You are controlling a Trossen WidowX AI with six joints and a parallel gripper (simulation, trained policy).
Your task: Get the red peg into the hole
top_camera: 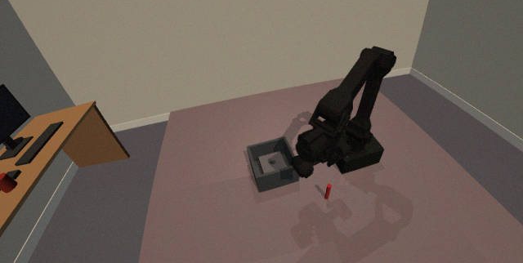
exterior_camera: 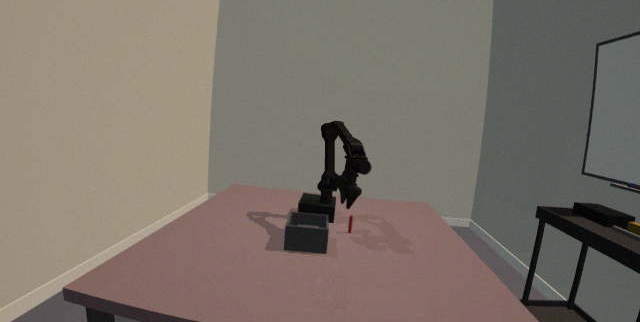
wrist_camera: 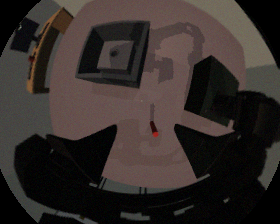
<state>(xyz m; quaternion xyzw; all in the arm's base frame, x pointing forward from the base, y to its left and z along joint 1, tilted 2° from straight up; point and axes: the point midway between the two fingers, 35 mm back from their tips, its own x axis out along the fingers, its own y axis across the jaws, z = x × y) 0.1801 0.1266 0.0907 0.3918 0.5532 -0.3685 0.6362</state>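
Right now the red peg is 9 cm below my gripper tip, 4 cm behind it and 3 cm to the left of it. The rest, counted from my gripper tip: grey plate (14 cm ahead, 12 cm to the right, 9 cm below); dark grey box (14 cm ahead, 12 cm to the right, 10 cm below).
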